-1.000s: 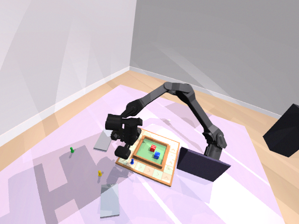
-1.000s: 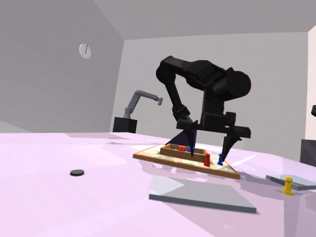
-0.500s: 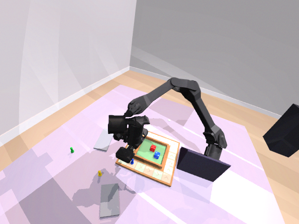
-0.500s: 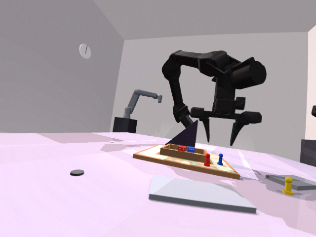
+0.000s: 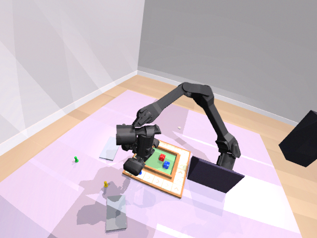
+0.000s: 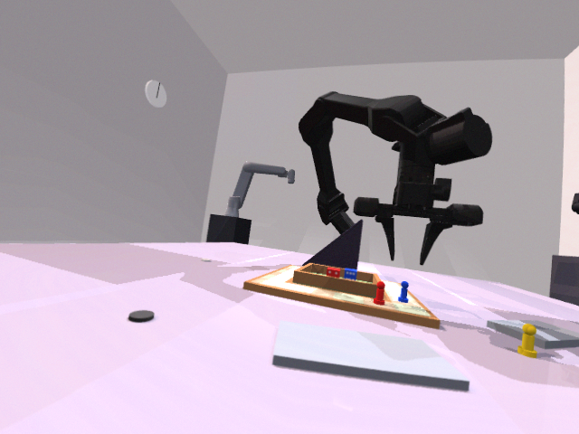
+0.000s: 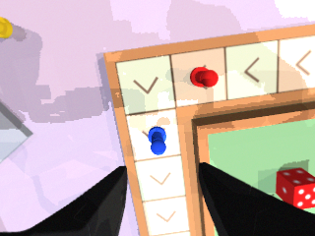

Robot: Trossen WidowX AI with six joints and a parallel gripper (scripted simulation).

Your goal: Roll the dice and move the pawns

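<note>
Now: gripper tip 5 cm above the blue pawn. The rest, counted from my gripper tip: yellow pawn 12 cm to the left, 10 cm ahead, 6 cm below; green tray 11 cm to the right, 7 cm below, 6 cm behind; red pawn 5 cm below, 5 cm ahead, 4 cm to the right.
</note>
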